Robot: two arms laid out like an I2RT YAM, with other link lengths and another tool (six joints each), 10 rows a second.
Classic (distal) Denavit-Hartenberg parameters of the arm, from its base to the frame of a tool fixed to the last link. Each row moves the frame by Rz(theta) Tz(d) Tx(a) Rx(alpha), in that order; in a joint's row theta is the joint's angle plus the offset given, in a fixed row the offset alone. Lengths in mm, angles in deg.
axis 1: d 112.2, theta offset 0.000, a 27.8, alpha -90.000
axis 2: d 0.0, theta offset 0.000, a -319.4, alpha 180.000
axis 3: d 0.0, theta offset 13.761, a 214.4, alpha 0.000
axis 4: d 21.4, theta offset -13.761, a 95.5, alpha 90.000
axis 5: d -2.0, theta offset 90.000, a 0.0, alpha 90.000
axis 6: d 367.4, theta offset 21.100, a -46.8, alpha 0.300
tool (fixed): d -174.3, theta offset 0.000, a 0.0, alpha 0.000
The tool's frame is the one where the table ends.
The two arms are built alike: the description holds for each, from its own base.
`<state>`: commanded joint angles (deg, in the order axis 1, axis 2, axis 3, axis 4, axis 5, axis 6); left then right.
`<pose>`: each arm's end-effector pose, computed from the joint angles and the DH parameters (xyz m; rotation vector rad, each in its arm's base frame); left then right.
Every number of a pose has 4 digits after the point. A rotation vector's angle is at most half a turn.
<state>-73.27 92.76 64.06 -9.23 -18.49 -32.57 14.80 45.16 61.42 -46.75 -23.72 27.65</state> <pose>0.2102 -0.4105 0.2071 -0.8093 2.3987 -1.2205 0.2011 0.1412 0.3458 -1.1723 1.6873 0.1459</pose>
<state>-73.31 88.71 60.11 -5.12 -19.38 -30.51 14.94 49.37 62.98 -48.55 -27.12 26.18</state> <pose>0.2095 -0.3991 0.2255 -0.7725 2.3409 -1.2917 0.2051 0.1536 0.3378 -1.2386 1.7100 0.2240</pose>
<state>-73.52 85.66 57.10 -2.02 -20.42 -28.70 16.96 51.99 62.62 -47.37 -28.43 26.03</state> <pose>0.2083 -0.3893 0.2391 -0.7404 2.2921 -1.3378 0.2082 0.1671 0.3315 -1.2875 1.7038 0.2806</pose>
